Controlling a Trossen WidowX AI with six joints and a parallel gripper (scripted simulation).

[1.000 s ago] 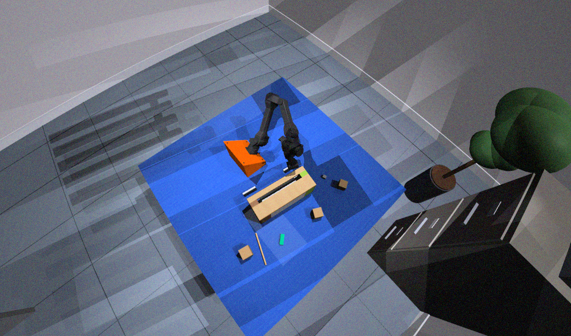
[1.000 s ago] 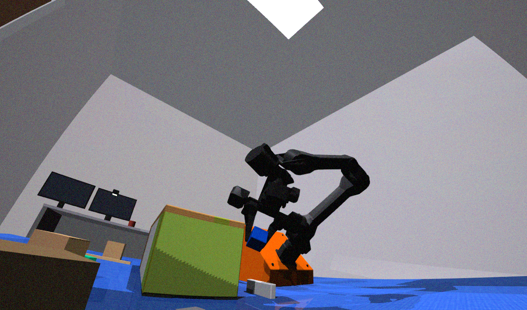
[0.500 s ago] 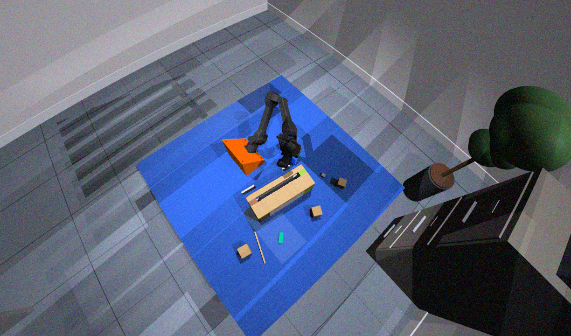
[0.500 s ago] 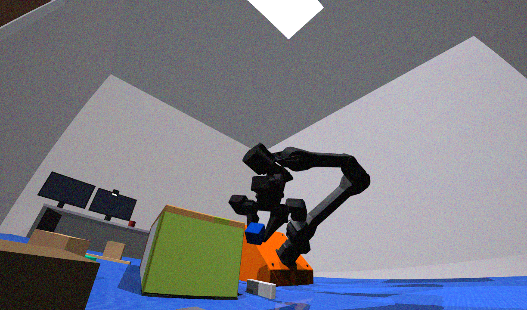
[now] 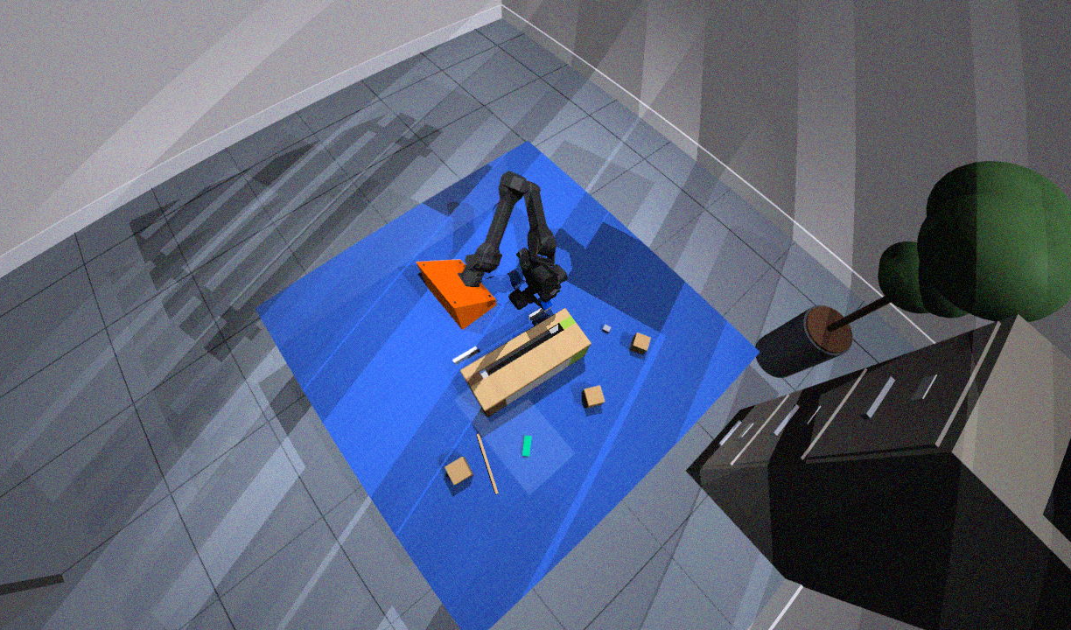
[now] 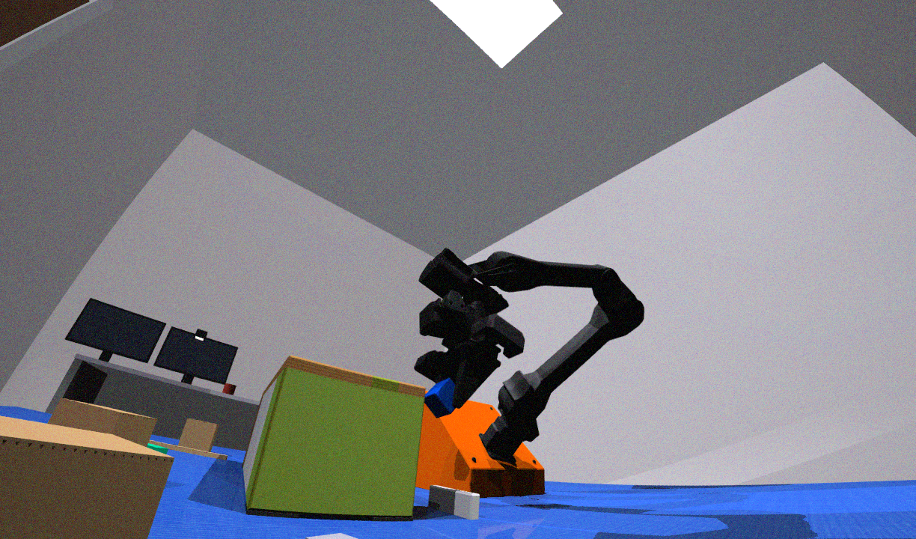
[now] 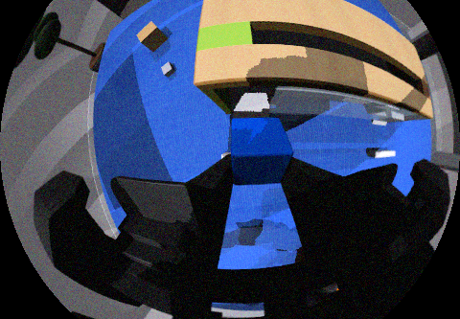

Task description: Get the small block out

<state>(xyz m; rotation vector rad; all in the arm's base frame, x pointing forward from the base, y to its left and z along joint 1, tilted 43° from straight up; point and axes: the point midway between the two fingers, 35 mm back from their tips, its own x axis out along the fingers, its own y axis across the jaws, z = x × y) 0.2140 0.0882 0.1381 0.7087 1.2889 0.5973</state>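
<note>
My gripper tip is 10 mm below the blue block and 10 mm short of it. Also, from my gripper tip: grey cube 170 mm to the left, 160 mm ahead, 110 mm below; then tan box 150 mm to the right, 90 mm ahead, 50 mm below; then green piece 340 mm ahead, 280 mm to the right, 110 mm below.
</note>
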